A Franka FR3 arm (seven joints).
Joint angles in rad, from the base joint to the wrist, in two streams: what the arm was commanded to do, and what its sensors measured. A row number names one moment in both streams.
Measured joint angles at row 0:
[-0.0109 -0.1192 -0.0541 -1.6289 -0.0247 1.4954 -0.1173]
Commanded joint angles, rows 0 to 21:
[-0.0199 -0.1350 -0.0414 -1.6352 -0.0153 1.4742 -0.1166]
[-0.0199 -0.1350 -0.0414 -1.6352 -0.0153 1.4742 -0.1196]
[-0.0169 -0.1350 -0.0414 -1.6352 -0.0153 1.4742 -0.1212]
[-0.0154 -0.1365 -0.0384 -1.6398 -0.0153 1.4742 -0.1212]
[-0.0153 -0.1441 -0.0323 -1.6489 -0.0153 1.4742 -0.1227]
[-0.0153 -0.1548 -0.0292 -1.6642 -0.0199 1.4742 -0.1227]
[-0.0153 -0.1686 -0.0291 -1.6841 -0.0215 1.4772 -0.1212]
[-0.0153 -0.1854 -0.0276 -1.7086 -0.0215 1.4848 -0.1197]
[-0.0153 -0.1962 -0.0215 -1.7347 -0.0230 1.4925 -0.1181]
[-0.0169 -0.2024 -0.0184 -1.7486 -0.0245 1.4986 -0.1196]
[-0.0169 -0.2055 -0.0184 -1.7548 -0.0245 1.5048 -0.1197]
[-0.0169 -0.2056 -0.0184 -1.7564 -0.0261 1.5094 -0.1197]
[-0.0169 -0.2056 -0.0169 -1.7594 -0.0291 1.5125 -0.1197]
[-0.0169 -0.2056 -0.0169 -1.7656 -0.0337 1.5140 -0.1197]
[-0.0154 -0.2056 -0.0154 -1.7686 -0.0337 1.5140 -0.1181]
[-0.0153 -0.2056 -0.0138 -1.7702 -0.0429 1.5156 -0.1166]
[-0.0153 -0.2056 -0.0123 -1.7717 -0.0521 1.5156 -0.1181]
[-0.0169 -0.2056 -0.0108 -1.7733 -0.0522 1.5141 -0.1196]
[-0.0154 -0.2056 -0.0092 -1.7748 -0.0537 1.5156 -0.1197]
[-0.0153 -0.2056 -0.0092 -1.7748 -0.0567 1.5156 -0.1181]
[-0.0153 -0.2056 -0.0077 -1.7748 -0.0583 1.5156 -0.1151]
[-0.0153 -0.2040 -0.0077 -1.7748 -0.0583 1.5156 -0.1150]
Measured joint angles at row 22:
[-0.0093 -0.1759 -0.0201 -1.7371 -0.0395 1.4929 -0.1178]
